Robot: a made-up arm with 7 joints. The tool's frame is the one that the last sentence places. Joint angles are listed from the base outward.
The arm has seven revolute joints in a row. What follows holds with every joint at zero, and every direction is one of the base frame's. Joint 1 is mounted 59.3 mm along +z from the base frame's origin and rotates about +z. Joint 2 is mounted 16.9 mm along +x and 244.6 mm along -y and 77.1 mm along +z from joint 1 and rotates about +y. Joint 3 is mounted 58.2 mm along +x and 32.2 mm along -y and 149.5 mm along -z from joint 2 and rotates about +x. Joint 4 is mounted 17.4 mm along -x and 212.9 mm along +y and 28.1 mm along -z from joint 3 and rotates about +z. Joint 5 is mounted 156.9 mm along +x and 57.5 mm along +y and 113.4 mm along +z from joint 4 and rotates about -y. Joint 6 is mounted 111.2 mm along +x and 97.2 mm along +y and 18.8 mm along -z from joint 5 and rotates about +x. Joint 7 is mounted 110.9 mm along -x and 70.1 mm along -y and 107.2 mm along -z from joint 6 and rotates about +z. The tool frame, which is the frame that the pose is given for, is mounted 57.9 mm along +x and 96.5 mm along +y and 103.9 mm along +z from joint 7; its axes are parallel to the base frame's.
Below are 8 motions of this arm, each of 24 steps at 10 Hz.
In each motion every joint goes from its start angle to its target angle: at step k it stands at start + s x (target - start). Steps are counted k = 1, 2, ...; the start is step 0. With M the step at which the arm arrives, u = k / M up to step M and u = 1 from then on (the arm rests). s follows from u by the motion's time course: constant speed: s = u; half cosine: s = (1 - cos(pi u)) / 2; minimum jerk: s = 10 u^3 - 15 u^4 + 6 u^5.
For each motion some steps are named. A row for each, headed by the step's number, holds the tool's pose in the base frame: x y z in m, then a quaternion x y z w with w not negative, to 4 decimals.
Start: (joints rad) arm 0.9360 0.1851 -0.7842 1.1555 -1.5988 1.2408 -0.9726
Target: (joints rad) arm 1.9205 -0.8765 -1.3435 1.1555 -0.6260 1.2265 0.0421
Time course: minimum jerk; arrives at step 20
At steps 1, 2, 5, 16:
1: -0.0200 -0.1232 -0.2515 -0.7298 0.1785 -0.2935 0.5911
2: -0.0170 -0.1211 -0.2549 -0.7266 0.1783 -0.2890 0.5973
5: 0.0199 -0.0873 -0.2956 -0.6839 0.1743 -0.2242 0.6720
16: -0.0200 0.4391 -0.2883 -0.2660 0.0055 0.6386 0.7221

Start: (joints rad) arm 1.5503 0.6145 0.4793 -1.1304 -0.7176 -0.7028 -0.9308
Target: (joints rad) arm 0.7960 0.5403 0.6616 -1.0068 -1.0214 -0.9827 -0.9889
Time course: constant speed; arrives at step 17
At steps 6, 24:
6: 0.2866 0.0890 -0.0978 -0.6706 0.3874 -0.0774 0.6279
24: 0.2990 -0.0196 -0.0899 -0.5432 0.5840 -0.0614 0.6001

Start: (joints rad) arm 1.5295 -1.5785 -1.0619 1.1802 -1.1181 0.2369 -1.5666
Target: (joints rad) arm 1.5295 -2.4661 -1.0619 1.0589 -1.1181 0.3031 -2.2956
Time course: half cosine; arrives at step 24
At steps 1, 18, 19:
1: 0.1405 0.4915 0.2120 -0.0822 -0.4644 -0.3329 0.8166
18: 0.1260 0.2370 0.4953 0.3420 -0.1641 -0.6967 0.6088
19: 0.1244 0.2203 0.5013 0.3577 -0.1420 -0.7087 0.5914

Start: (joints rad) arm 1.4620 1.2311 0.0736 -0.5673 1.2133 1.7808 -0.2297
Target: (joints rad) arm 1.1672 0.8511 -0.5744 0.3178 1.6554 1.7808 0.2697
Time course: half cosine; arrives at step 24
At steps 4, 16, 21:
4: 0.0401 0.1252 -0.1193 0.4770 0.3846 0.4185 0.6704
16: -0.1242 0.0086 -0.1069 0.6175 0.3616 0.6547 0.2435
21: -0.1479 -0.0413 -0.1284 0.6365 0.3497 0.6783 0.1121

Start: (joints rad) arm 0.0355 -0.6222 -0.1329 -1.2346 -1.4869 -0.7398 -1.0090
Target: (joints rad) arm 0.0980 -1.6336 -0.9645 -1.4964 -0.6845 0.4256 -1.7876
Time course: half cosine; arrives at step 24
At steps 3, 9, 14, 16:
3: 0.2920 -0.2099 0.1119 -0.0314 0.4126 -0.6248 0.6621
9: 0.2637 -0.2397 0.1582 0.1927 0.2468 -0.8191 0.4806
14: 0.2342 -0.2453 0.1852 0.5254 0.0965 -0.8206 0.2032
16: 0.2332 -0.2448 0.1933 0.6447 0.0580 -0.7558 0.0988

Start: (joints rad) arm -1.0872 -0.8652 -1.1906 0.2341 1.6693 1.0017 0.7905
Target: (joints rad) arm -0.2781 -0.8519 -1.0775 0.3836 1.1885 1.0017 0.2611
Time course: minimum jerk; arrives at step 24
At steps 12, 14, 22, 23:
12: 0.3587 -0.3107 -0.0981 -0.4615 -0.2938 0.5395 0.6400
14: 0.3968 -0.2466 -0.0963 -0.4097 -0.3391 0.5359 0.6557
22: 0.4478 -0.0942 -0.0880 -0.2804 -0.4069 0.5300 0.6891
23: 0.4482 -0.0922 -0.0878 -0.2787 -0.4075 0.5299 0.6895

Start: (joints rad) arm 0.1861 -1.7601 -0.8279 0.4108 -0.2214 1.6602 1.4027
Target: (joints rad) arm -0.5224 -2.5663 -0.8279 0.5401 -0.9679 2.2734 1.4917
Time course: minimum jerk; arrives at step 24
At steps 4, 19, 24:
4: 0.3579 0.1099 0.2573 -0.0966 -0.6103 0.7094 0.3391
19: 0.2134 -0.0010 0.4326 -0.2145 -0.7968 0.5040 0.2549
24: 0.2005 0.0008 0.4405 -0.2276 -0.8053 0.4934 0.2373

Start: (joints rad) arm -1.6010 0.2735 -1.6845 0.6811 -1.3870 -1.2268 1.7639
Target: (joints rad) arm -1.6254 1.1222 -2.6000 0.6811 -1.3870 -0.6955 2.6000
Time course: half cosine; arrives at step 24
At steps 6, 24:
6: -0.1831 0.1490 -0.4480 -0.7263 -0.6002 -0.1495 0.2998
24: -0.4824 0.4033 -0.2259 -0.6850 -0.4980 0.1694 0.5040

